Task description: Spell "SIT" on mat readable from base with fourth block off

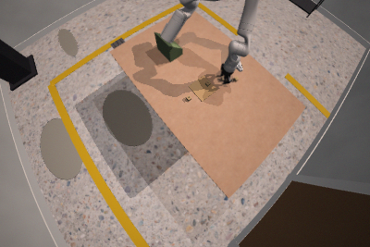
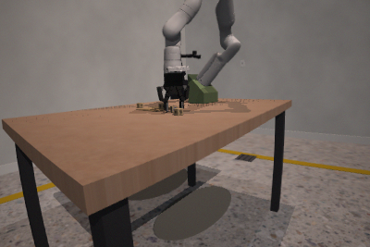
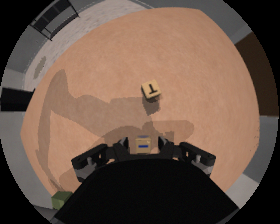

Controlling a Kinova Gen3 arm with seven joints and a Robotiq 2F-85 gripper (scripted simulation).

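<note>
Now: hand 15 cm to the left of the tan mat, 3 cm past it and 2 cm above it.
</note>
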